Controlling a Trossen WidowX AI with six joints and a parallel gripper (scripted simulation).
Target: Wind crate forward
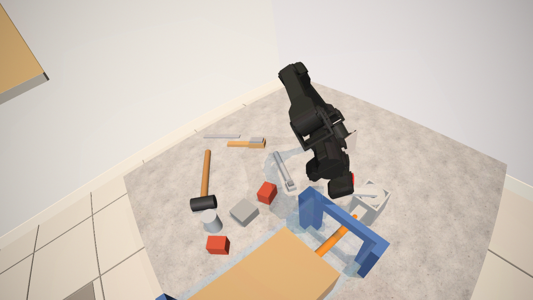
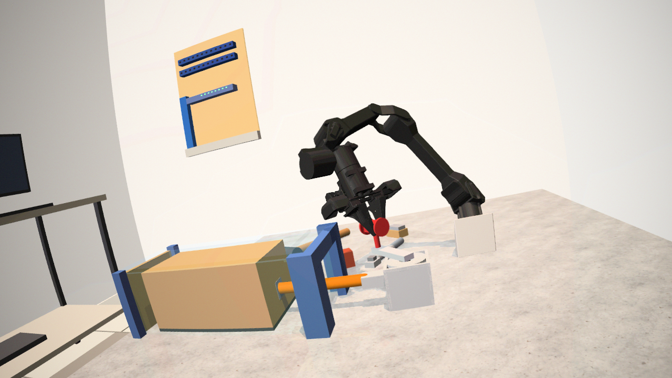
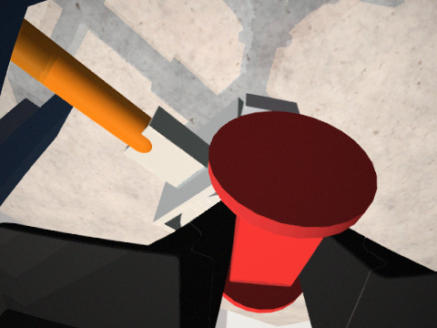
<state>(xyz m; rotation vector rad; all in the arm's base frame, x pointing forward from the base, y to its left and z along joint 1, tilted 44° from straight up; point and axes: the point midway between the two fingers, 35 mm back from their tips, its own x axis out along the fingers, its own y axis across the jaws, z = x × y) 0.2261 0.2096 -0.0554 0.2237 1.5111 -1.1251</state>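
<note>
Right now my gripper tip is 1 cm past the crank handle, 2 cm to the right of it and 3 cm above it. Also, from my gripper tip: blue steel frame (10 cm ahead, 8 cm to the left, 3 cm below); then red knob (1 cm ahead, 1 cm to the right); then grey winch (7 cm behind, 5 cm to the left, 10 cm below).
</note>
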